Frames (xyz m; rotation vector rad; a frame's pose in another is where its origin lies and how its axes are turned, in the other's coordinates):
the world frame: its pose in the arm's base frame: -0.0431 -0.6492 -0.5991 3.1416 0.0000 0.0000
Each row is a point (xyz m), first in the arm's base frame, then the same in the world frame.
Working: the arm's base frame: its pose in the world frame: 0.0431 -0.6492 -0.5991 3.1416 0.0000 0.0000

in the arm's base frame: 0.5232 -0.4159 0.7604
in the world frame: 0.5663 -0.2333 -1.3595
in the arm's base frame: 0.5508 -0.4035 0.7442
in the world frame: 0.5939 -0.2457 -1.3433
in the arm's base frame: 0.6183 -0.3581 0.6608
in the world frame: 0.6614 -0.2911 -1.2599
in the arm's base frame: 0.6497 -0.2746 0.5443
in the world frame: 0.6928 -0.3746 -1.1434
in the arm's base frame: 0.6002 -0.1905 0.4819
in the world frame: 0.6433 -0.4587 -1.0810
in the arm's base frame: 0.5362 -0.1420 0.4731
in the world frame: 0.5793 -0.5072 -1.0722
